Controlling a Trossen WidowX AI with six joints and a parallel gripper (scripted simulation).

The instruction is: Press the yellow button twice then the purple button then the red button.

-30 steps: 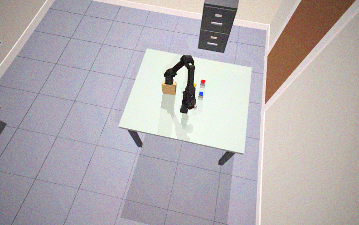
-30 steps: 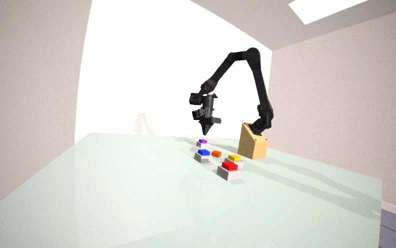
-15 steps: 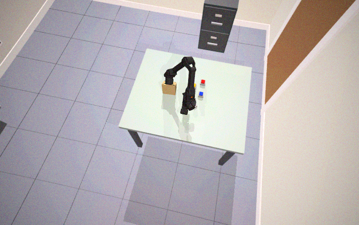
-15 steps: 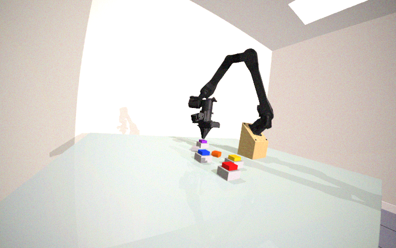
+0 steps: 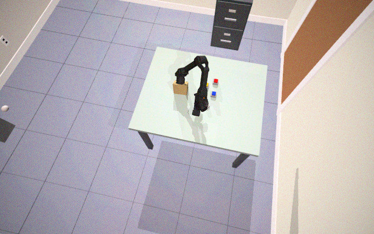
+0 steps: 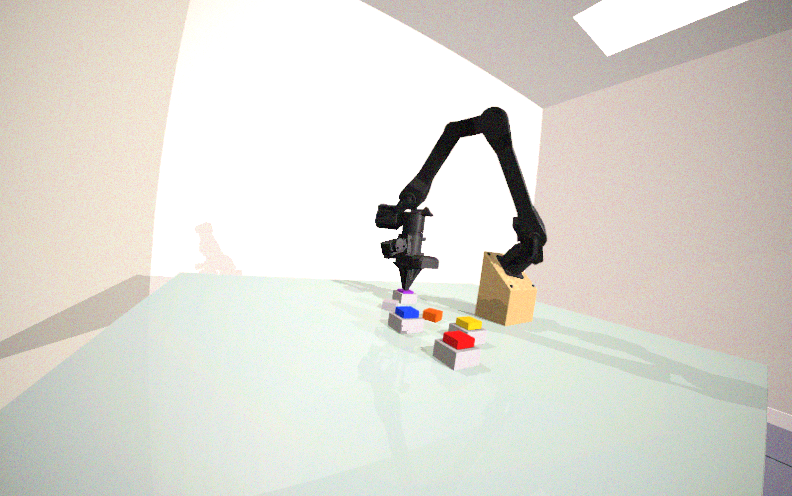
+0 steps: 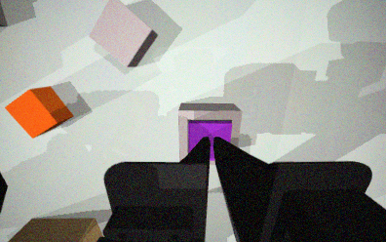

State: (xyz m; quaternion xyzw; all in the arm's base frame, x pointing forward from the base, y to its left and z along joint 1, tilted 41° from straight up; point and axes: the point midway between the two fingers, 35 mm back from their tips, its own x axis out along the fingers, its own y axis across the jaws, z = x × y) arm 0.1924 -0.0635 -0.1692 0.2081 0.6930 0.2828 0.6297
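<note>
Right now the red button is 9 cm ahead of my gripper tip and 33 cm to the left of it. The rest, counted from my gripper tip: grey block: 7 cm ahead, 7 cm to the left, 2 cm below; then purple button: 1 cm below; then orange block: 1 cm ahead, 15 cm to the left, 2 cm below.
</note>
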